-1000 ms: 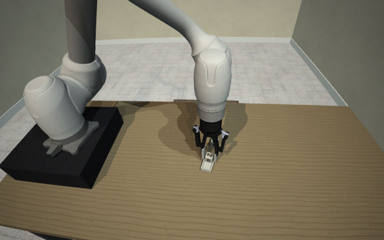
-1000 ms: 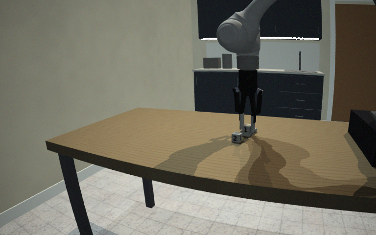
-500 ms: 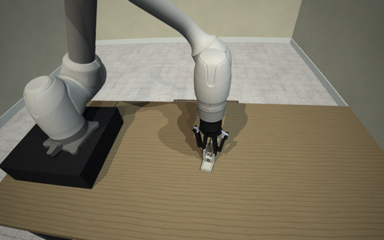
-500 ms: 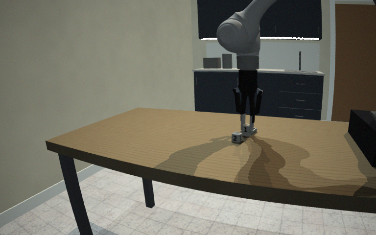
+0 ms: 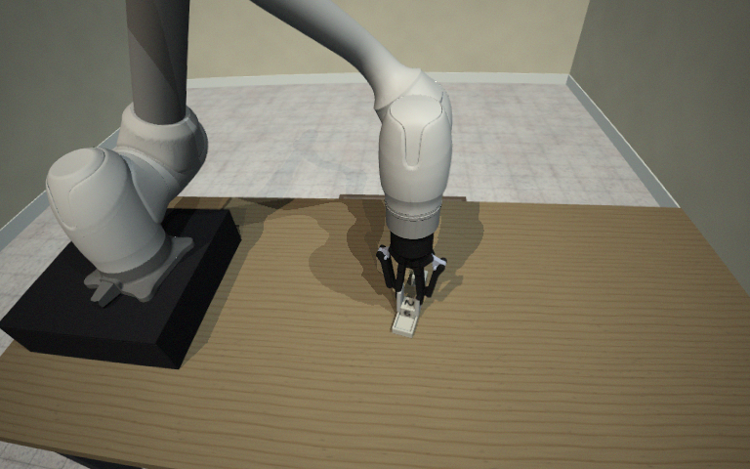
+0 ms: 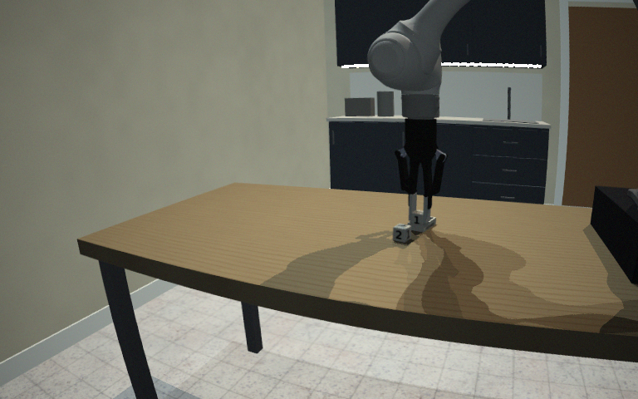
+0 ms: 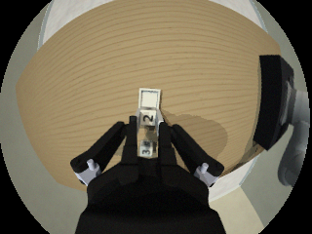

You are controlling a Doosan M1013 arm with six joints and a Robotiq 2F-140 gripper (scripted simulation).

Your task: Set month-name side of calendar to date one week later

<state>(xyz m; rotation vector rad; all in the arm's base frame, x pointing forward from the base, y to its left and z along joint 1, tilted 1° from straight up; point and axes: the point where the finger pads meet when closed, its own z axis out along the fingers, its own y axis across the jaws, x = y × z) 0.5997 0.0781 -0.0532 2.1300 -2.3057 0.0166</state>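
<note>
Right now the white tray is 20 mm to the right of my hand and 40 mm below it.
</note>
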